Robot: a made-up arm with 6 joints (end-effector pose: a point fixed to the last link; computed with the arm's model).
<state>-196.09 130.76 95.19 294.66 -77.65 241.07</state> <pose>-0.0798 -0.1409 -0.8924 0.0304 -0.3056 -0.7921 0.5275</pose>
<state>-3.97 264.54 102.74 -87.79 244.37 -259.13</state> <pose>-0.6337 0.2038 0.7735 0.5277 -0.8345 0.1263 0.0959</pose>
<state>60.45 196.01 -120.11 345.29 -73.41 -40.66</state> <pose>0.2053 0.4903 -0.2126 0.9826 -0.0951 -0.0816 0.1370</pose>
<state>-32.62 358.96 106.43 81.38 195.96 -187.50</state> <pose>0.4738 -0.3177 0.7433 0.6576 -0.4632 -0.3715 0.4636</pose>
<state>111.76 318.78 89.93 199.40 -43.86 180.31</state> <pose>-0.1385 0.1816 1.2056 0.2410 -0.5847 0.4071 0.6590</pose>
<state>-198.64 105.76 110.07 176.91 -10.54 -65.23</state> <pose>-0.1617 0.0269 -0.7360 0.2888 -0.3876 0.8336 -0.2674</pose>
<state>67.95 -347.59 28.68 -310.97 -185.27 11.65</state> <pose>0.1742 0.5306 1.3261 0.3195 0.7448 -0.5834 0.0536</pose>
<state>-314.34 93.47 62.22 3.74 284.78 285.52</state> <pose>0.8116 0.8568 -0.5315 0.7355 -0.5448 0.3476 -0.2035</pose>
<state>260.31 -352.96 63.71 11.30 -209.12 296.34</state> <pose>-0.0760 -0.6917 1.0296 0.0234 0.2274 0.9042 0.3608</pose>
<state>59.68 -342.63 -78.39 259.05 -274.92 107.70</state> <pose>-0.1311 -0.4531 1.2069 0.2919 0.7280 -0.1791 0.5940</pose>
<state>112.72 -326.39 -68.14 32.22 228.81 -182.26</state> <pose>0.0439 -0.0244 1.2566 0.2033 0.3375 0.9153 0.0834</pose>
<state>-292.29 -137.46 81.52 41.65 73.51 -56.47</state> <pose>-0.5239 -0.9595 0.1553 0.9044 -0.2766 -0.2173 0.2415</pose>
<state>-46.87 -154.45 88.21 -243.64 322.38 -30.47</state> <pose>-0.7811 0.7571 -0.1097 0.7683 -0.2671 -0.3809 0.4397</pose>
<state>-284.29 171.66 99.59 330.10 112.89 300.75</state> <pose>-0.1045 -0.5705 -0.4245 0.9281 -0.0896 0.3114 0.1832</pose>
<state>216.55 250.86 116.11 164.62 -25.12 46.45</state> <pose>0.4281 0.3035 0.7903 0.8009 -0.0447 -0.2711 0.5321</pose>
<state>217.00 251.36 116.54 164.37 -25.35 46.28</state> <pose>0.4156 0.2998 0.7932 0.7987 -0.0435 -0.2809 0.5303</pose>
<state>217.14 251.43 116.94 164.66 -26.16 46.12</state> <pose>0.4080 0.2958 0.7914 0.7950 -0.0436 -0.2916 0.5301</pose>
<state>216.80 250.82 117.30 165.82 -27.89 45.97</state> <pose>0.4079 0.2916 0.7822 0.7885 -0.0456 -0.3041 0.5327</pose>
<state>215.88 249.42 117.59 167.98 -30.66 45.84</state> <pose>0.4168 0.2866 0.7647 0.7789 -0.0492 -0.3180 0.5383</pose>
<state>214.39 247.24 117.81 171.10 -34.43 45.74</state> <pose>0.4345 0.2795 0.7386 0.7665 -0.0529 -0.3331 0.5466</pose>
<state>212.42 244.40 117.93 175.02 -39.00 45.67</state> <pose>0.4601 0.2690 0.7046 0.7520 -0.0543 -0.3486 0.5568</pose>
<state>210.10 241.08 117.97 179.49 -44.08 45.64</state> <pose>0.4910 0.2538 0.6644 0.7367 -0.0514 -0.3639 0.5677</pose>
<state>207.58 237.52 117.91 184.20 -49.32 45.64</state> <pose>0.5246 0.2337 0.6202 0.7223 -0.0433 -0.3783 0.5773</pose>
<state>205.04 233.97 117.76 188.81 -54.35 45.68</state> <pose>0.5577 0.2100 0.5748 0.7103 -0.0306 -0.3911 0.5845</pose>
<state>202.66 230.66 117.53 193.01 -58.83 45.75</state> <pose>0.5878 0.1850 0.5312 0.7015 -0.0152 -0.4014 0.5886</pose>
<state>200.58 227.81 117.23 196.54 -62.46 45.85</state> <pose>0.6134 0.1614 0.4926 0.6963 0.0006 -0.4086 0.5901</pose>
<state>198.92 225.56 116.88 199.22 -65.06 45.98</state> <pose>0.6338 0.1419 0.4614 0.6943 0.0142 -0.4119 0.5900</pose>
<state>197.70 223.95 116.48 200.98 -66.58 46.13</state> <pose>0.6498 0.1280 0.4388 0.6951 0.0242 -0.4107 0.5896</pose>
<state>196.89 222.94 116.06 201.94 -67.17 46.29</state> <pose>0.6621 0.1195 0.4245 0.6977 0.0304 -0.4059 0.5895</pose>
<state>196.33 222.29 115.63 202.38 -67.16 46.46</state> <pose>0.6723 0.1147 0.4154 0.7014 0.0339 -0.3985 0.5899</pose>
